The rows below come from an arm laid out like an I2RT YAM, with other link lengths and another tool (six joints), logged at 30 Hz.
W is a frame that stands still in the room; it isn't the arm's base.
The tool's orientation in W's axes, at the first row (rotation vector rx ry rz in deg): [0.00 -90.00 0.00]
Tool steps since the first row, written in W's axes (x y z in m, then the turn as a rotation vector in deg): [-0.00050 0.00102 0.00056 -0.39 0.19 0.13]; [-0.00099 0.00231 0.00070 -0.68 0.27 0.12]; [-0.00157 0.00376 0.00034 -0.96 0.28 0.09]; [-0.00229 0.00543 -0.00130 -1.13 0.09 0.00]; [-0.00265 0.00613 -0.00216 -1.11 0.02 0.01]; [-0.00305 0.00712 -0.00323 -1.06 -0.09 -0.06]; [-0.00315 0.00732 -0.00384 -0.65 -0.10 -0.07]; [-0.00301 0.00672 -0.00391 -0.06 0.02 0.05]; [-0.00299 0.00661 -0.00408 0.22 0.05 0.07]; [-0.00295 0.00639 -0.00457 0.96 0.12 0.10]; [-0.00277 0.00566 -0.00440 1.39 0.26 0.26]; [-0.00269 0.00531 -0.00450 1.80 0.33 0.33]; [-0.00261 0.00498 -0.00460 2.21 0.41 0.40]
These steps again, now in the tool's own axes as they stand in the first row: [0.00056 0.00102 0.00050 0.13 0.19 0.39]; [0.00070 0.00231 0.00099 0.12 0.27 0.68]; [0.00034 0.00376 0.00157 0.09 0.28 0.96]; [-0.00130 0.00543 0.00229 0.00 0.09 1.13]; [-0.00216 0.00613 0.00265 0.01 0.02 1.11]; [-0.00323 0.00712 0.00305 -0.06 -0.09 1.06]; [-0.00384 0.00732 0.00315 -0.07 -0.10 0.65]; [-0.00391 0.00672 0.00301 0.05 0.02 0.06]; [-0.00408 0.00661 0.00299 0.07 0.05 -0.22]; [-0.00457 0.00639 0.00295 0.10 0.12 -0.96]; [-0.00440 0.00566 0.00277 0.26 0.26 -1.39]; [-0.00450 0.00531 0.00269 0.33 0.33 -1.80]; [-0.00460 0.00498 0.00261 0.40 0.41 -2.21]
